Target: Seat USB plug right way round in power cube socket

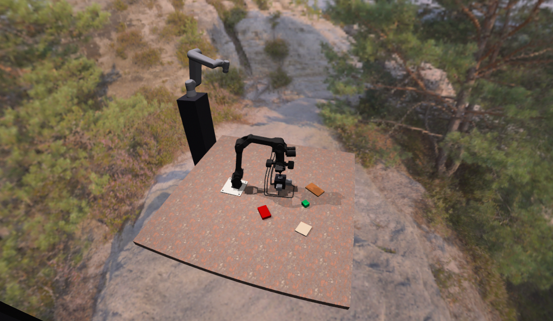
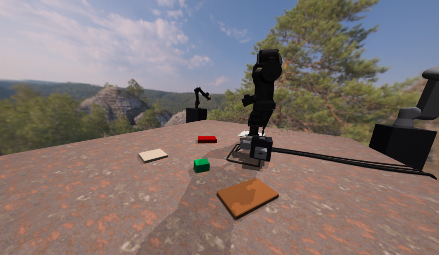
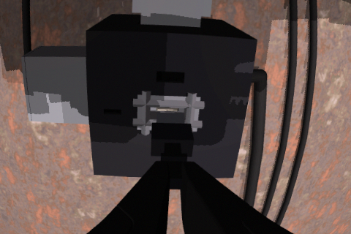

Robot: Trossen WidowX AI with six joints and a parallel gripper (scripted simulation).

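Now: the dark USB plug 20 mm below my gripper tip. From my gripper tip the other things lie so: USB socket (50 mm below); green cube (220 mm ahead, 140 mm to the right, 110 mm below); brown plate (250 mm ahead, 110 mm below, 20 mm to the left).
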